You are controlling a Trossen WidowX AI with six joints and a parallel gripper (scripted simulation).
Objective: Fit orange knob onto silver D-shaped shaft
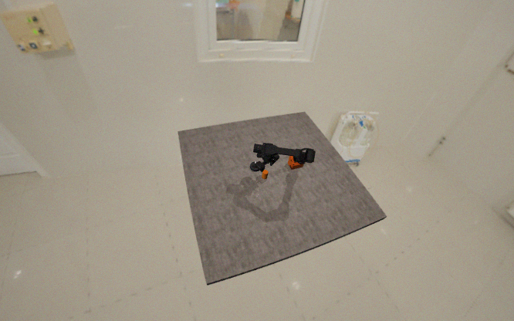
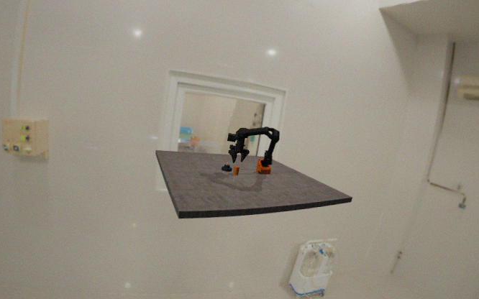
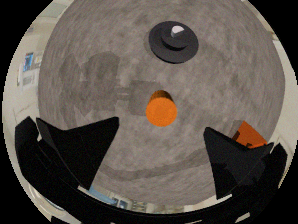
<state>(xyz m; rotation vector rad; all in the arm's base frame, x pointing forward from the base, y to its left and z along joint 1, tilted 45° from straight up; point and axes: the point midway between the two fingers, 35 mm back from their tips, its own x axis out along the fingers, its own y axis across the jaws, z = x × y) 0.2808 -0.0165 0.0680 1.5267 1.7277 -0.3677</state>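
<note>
The orange knob is 50 mm below my gripper tip. Also, from my gripper tip: round pedestal 30 mm ahead, 110 mm to the right, 70 mm below.
</note>
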